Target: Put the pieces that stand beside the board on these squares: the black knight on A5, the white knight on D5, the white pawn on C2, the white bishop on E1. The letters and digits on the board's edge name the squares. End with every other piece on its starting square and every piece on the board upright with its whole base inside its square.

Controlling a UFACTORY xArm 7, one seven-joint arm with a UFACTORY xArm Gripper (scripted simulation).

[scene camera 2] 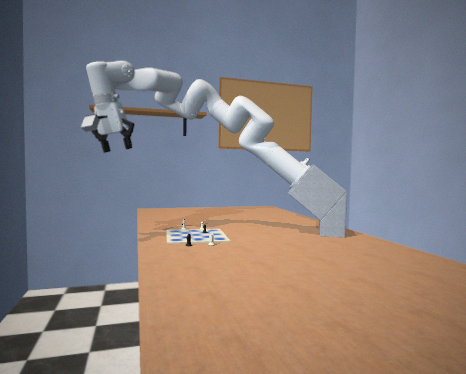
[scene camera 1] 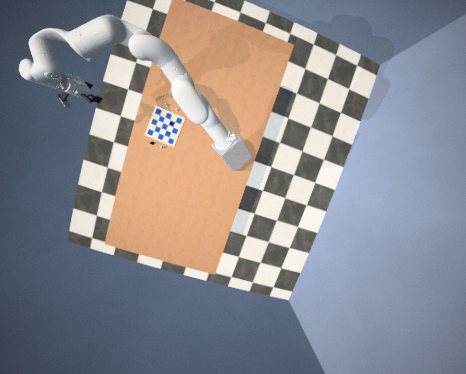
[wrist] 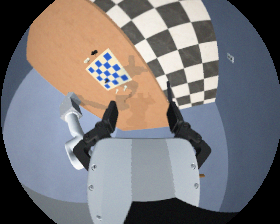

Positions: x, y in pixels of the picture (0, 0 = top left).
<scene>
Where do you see a chessboard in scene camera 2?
At 173, 236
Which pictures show the chessboard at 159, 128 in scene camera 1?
Scene camera 2, scene camera 1 and the wrist view: all of them.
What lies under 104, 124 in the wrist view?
The gripper.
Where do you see a chessboard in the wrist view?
106, 66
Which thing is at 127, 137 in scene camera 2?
The gripper.
</scene>
